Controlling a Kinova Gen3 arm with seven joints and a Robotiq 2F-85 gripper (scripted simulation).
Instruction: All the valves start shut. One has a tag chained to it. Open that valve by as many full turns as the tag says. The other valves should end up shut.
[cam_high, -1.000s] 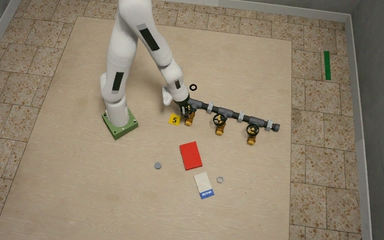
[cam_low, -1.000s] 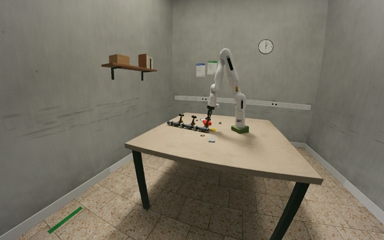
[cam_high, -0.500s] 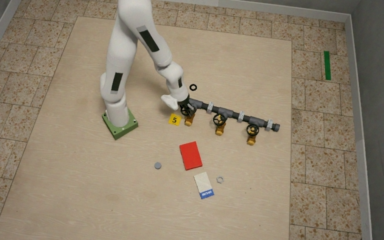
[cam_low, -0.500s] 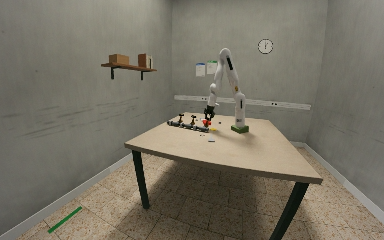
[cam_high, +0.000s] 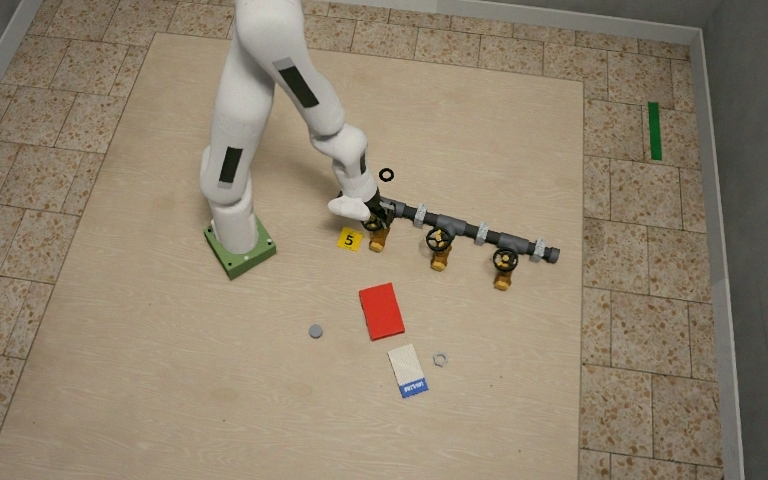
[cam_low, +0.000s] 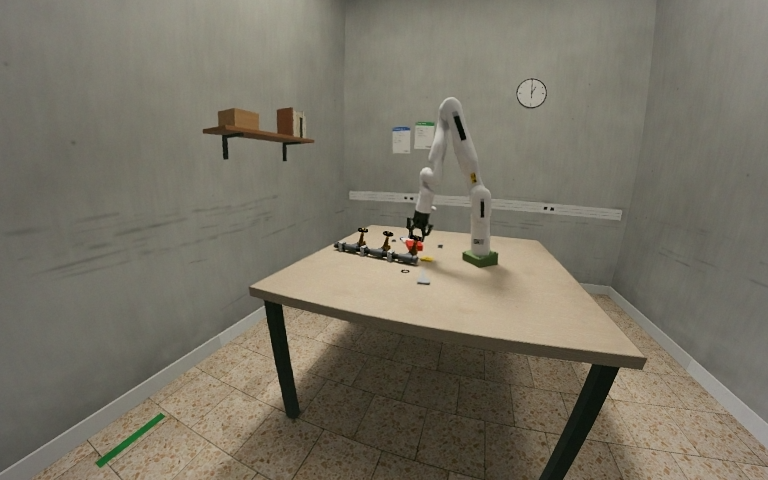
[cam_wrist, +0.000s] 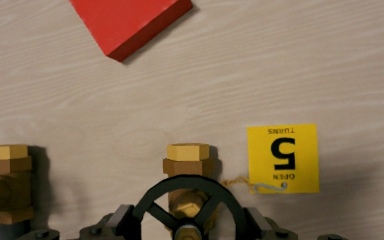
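Now: hand 60 mm past the yellow tag, 10 mm to the left of it and 110 mm above it. The rest, counted from my hand: blue card 190 mm ahead, 290 mm to the right, 100 mm below; then red block 80 mm ahead, 180 mm to the right, 100 mm below; then grey disc 50 mm behind, 270 mm to the right, 100 mm below.
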